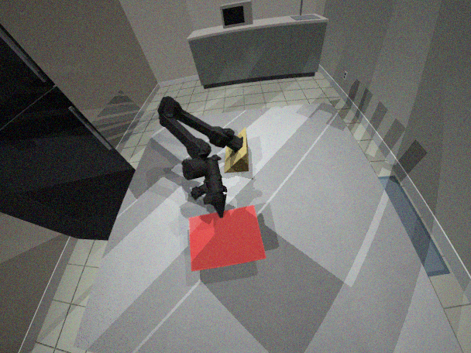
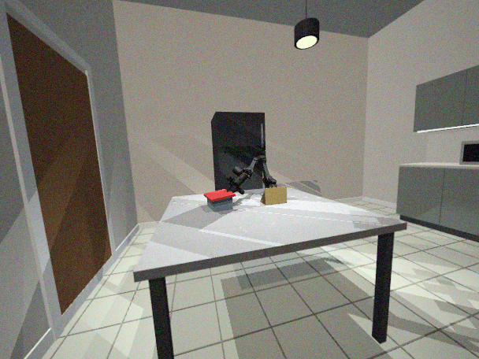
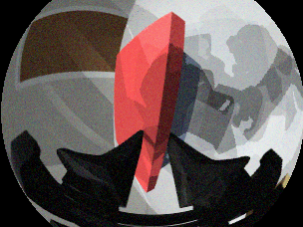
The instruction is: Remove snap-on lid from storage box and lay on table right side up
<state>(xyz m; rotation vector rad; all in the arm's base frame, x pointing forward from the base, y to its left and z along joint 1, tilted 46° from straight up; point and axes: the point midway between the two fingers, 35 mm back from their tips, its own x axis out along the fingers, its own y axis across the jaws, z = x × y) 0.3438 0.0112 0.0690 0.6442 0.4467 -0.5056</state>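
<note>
Right now my gripper tip is 80 mm short of the red lid and 20 mm to the right of it. Round my gripper tip: storage box 70 mm ahead, 20 mm to the left, 50 mm below.
</note>
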